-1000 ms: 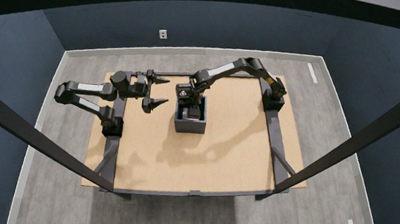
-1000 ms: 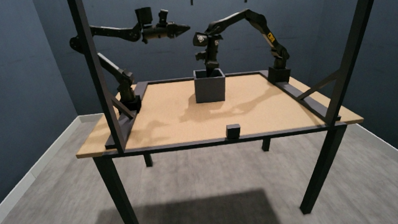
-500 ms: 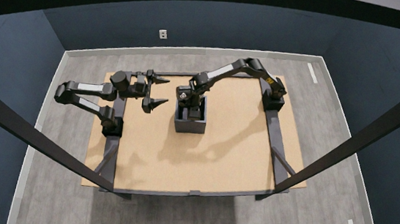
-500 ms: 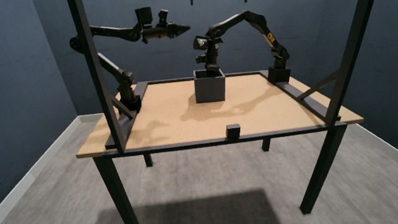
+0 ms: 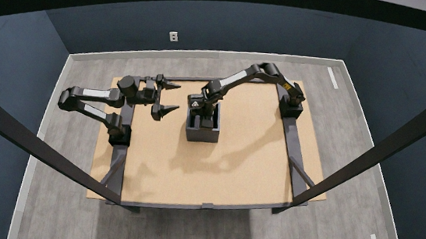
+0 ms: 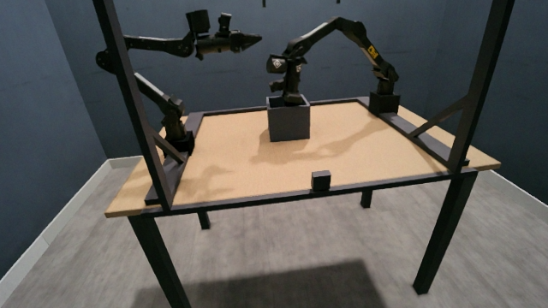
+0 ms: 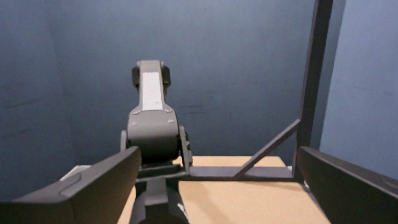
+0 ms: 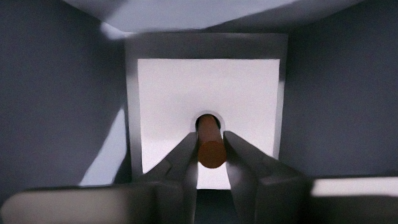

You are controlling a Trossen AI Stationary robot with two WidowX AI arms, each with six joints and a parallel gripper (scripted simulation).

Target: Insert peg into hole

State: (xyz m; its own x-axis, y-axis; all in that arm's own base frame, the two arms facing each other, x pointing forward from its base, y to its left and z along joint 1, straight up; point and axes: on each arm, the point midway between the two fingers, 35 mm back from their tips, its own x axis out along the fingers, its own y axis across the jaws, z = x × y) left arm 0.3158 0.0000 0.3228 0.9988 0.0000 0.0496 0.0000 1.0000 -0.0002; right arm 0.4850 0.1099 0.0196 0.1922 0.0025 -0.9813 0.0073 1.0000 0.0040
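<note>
Now: right hand 6 cm above the dark brown peg. From my right hand the other things lie so: light plate (8 cm below).
</note>
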